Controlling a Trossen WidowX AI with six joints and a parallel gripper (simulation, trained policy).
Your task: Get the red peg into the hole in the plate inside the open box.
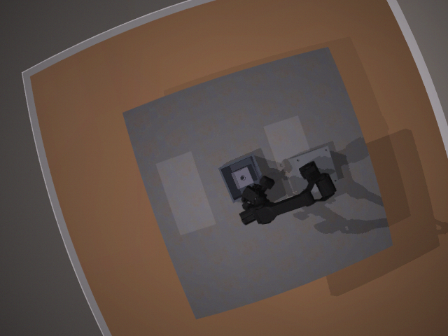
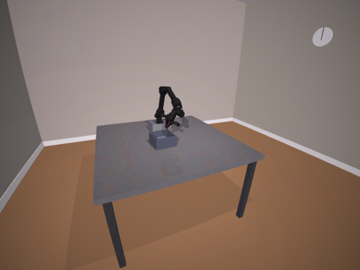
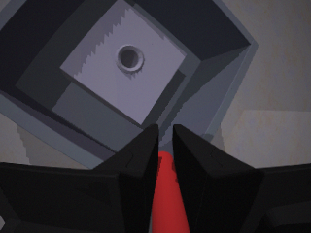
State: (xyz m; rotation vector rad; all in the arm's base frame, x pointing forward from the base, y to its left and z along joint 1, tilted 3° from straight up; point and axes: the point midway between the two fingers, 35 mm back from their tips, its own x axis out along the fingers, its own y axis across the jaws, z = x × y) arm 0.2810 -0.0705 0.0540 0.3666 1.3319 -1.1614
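My gripper tip is 90 mm above the light plate, 50 mm to the left of it and 30 mm short of it. Round my gripper tip: grey box (110 mm below, 50 mm to the right, 30 mm ahead); then red peg (30 mm to the left, 20 mm above, 10 mm behind).
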